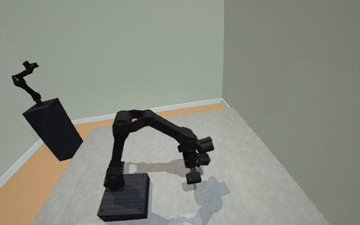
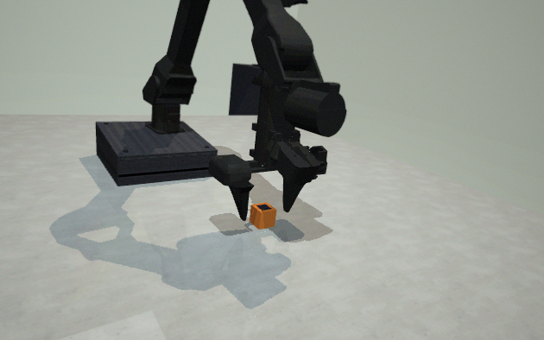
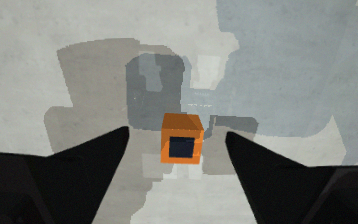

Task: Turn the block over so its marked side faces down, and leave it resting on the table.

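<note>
Now: gripper tip 10 mm below the orange block.
</note>
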